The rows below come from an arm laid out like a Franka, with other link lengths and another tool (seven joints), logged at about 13 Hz.
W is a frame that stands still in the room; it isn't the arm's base.
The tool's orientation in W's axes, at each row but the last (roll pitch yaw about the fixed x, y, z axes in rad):
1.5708 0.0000 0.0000
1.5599 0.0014 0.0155
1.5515 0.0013 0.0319
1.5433 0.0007 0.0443
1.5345 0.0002 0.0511
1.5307 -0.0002 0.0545
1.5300 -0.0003 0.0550
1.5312 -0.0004 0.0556
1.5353 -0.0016 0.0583
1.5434 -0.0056 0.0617
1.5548 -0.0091 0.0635
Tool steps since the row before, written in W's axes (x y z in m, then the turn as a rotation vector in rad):
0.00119 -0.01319 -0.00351 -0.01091 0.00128 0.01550
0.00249 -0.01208 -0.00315 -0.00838 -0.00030 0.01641
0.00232 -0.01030 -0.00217 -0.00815 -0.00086 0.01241
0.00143 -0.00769 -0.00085 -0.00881 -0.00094 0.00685
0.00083 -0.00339 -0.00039 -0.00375 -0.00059 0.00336
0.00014 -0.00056 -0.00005 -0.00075 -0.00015 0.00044
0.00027 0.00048 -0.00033 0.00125 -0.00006 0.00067
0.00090 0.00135 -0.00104 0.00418 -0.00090 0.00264
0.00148 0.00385 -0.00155 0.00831 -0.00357 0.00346
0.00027 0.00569 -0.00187 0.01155 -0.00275 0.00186
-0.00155 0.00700 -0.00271 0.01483 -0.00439 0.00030
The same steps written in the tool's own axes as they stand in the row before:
0.00119 -0.00351 0.01319 -0.01091 0.01550 -0.00128
0.00231 -0.00328 0.01208 -0.00841 0.01640 0.00035
0.00199 -0.00237 0.01033 -0.00819 0.01239 0.00084
0.00109 -0.00106 0.00772 -0.00885 0.00683 0.00074
0.00066 -0.00051 0.00341 -0.00378 0.00334 0.00052
0.00011 -0.00007 0.00056 -0.00076 0.00044 0.00013
0.00030 -0.00031 -0.00048 0.00125 0.00066 0.00016
0.00097 -0.00099 -0.00134 0.00412 0.00259 0.00123
0.00170 -0.00142 -0.00381 0.00809 0.00330 0.00417
0.00061 -0.00172 -0.00571 0.01137 0.00170 0.00350
-0.00113 -0.00259 -0.00713 0.01452 0.00008 0.00532

